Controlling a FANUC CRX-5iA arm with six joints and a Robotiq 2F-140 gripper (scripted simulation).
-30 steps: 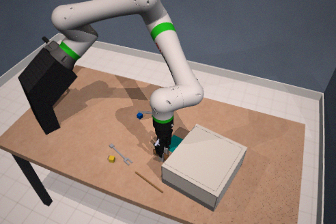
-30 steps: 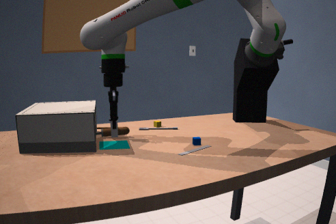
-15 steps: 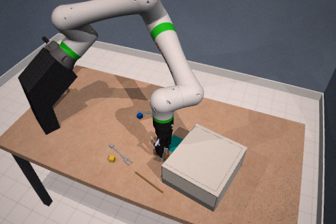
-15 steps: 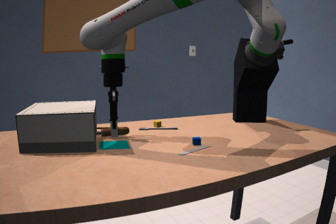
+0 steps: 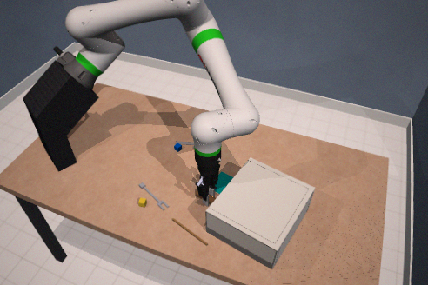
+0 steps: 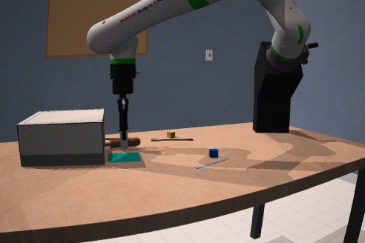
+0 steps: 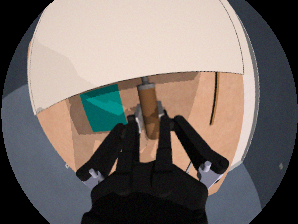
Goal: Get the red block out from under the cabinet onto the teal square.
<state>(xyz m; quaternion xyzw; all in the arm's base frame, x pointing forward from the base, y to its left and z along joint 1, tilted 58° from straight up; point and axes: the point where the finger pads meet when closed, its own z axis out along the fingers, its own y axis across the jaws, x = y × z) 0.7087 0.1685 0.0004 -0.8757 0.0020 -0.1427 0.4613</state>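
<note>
Now: hand 11 cm to the right of the teal square, 4 cm above it and 1 cm past it. The rest, counted from my hand: red block: 18 cm ahead, 13 cm to the left, 2 cm below; then wooden stick: 15 cm to the right, 4 cm ahead, 3 cm below; then long hook tool: 11 cm ahead, 5 cm to the left, 2 cm below.
</note>
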